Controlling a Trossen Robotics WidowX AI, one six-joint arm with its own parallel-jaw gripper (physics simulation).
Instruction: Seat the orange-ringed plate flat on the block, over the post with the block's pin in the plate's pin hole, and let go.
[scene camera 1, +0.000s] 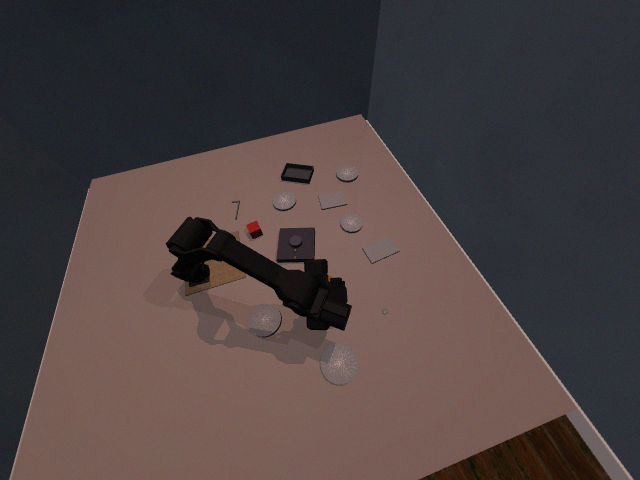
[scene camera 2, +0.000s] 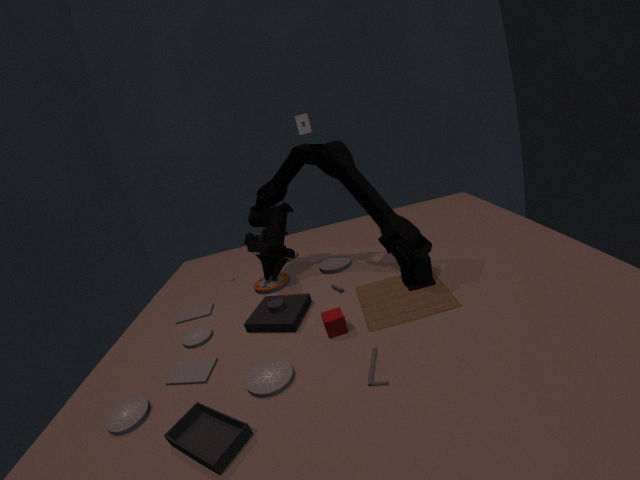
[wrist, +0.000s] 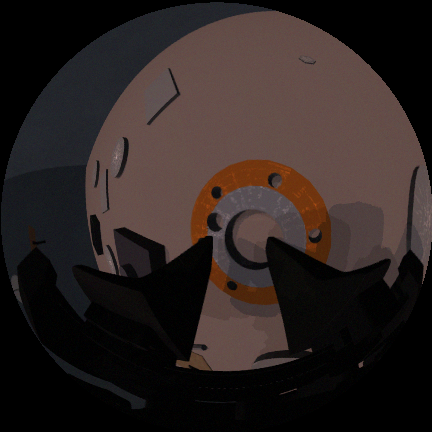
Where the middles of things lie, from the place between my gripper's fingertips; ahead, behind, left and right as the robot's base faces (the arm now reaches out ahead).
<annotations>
The orange-ringed plate (wrist: 295, 204) is 10 mm to the right of my hand and 10 mm below it. Also, from my hand: black tray (scene camera 2: 209, 437) 520 mm to the left, 40 mm ahead, 10 mm below.
</annotations>
